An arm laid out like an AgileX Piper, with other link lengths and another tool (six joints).
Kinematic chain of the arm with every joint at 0, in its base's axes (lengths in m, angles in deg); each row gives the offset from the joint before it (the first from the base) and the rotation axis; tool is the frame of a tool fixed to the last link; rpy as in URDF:
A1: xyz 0 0 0.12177 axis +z
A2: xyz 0 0 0 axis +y
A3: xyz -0.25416 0 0.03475 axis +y
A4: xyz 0.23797 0 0.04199 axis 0.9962 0 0.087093
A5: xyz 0 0 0 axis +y
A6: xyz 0.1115 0 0.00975 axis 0.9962 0 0.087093
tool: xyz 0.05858 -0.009 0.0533 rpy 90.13 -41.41 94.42
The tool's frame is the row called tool.
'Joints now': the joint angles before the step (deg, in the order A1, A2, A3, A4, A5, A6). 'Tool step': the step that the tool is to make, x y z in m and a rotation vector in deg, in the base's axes. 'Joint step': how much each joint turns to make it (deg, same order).
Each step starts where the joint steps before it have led.
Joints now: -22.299, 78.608, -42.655, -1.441, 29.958, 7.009
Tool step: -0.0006, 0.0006, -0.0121, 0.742, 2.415, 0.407
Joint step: -0.004, 1.913, -0.011, 0.004, 0.608, -0.482
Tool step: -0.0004, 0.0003, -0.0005, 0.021, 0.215, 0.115
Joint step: 0.009, 0.004, 0.018, -0.009, 0.183, -0.118
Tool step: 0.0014, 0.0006, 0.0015, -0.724, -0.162, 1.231
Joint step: -0.018, -0.112, -0.013, 0.017, -0.318, -1.400
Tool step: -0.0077, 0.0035, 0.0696, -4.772, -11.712, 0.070
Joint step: 0.028, -12.159, 0.070, 0.070, -0.559, -0.073
